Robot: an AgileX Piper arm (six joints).
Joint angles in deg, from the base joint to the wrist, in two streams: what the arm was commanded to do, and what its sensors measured. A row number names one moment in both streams.
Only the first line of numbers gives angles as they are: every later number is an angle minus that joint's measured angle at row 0.
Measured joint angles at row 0:
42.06, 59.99, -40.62, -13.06, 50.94, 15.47
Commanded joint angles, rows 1 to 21:
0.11, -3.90, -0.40, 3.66, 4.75, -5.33
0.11, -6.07, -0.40, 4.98, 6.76, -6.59
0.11, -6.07, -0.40, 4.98, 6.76, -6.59
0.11, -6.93, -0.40, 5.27, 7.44, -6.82
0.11, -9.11, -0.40, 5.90, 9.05, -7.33
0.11, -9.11, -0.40, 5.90, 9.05, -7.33
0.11, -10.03, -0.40, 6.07, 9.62, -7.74
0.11, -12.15, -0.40, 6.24, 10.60, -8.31
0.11, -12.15, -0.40, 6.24, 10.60, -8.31
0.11, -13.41, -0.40, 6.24, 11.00, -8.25
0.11, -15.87, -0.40, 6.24, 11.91, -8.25
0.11, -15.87, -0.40, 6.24, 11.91, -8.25
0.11, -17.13, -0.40, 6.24, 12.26, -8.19
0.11, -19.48, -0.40, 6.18, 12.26, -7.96
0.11, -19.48, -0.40, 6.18, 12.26, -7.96
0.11, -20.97, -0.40, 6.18, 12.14, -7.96
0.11, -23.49, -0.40, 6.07, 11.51, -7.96
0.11, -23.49, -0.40, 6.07, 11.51, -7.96
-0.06, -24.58, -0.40, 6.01, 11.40, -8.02
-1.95, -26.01, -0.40, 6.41, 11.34, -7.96
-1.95, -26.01, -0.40, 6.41, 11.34, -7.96
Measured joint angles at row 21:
-0.29, -23.84, -0.17, 6.07, 11.57, -7.62
